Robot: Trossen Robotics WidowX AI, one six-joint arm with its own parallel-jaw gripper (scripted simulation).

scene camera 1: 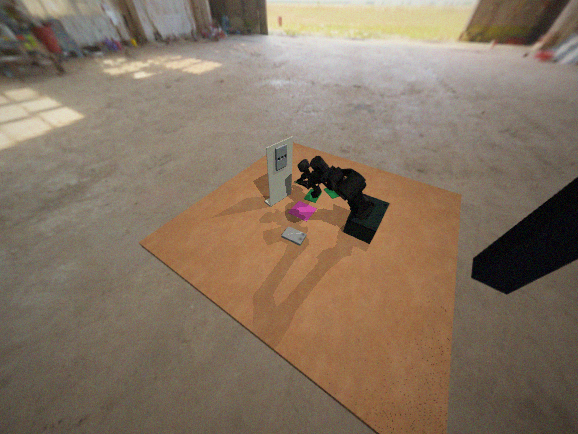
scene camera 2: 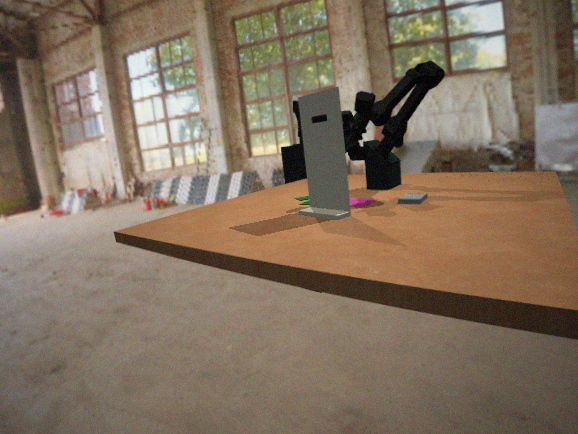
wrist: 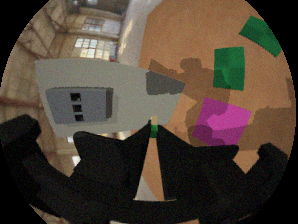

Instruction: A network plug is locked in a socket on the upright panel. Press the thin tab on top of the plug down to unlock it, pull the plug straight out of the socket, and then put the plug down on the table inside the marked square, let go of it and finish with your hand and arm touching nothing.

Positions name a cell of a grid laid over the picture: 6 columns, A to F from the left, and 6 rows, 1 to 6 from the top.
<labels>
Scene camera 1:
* upright panel: C3
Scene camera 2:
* my gripper: D3
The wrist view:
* my gripper: D4
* upright panel: B3
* magenta square: E4
</labels>
